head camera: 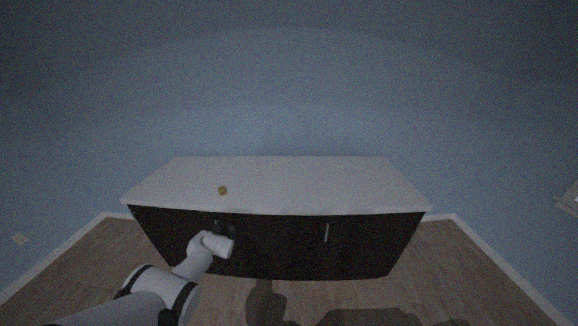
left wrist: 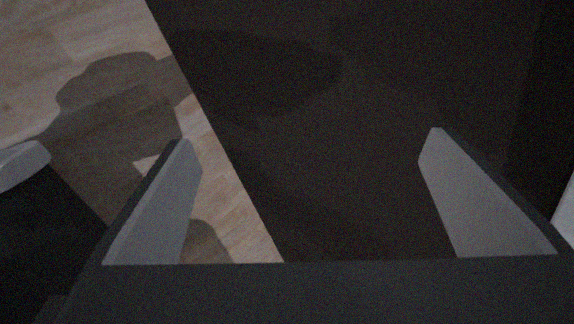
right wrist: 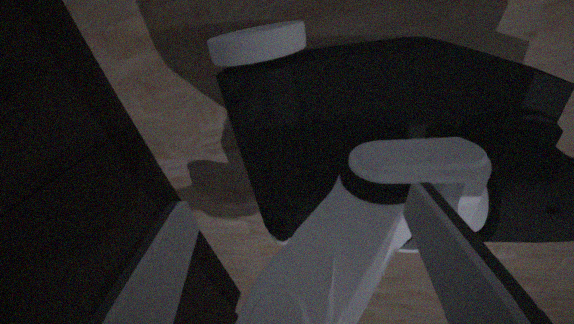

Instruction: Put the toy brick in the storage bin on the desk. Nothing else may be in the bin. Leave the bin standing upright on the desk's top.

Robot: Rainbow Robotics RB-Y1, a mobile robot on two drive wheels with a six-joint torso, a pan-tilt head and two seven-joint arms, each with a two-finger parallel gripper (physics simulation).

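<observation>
A small yellow object lies on the white top of a dark cabinet in the head view, left of the middle and near the front edge. It is too small to tell whether it is the toy brick. The storage bin does not show in these views. My left gripper is open with nothing between its fingers; it is in front of the cabinet's dark front, below the top's edge and below the yellow object in the picture. My right gripper is open and empty, low beside the robot's base.
The cabinet's dark front has a handle right of the middle. A blue wall stands behind it. Wooden floor shows at both sides. The robot's dark base and a white leg part show in the right wrist view.
</observation>
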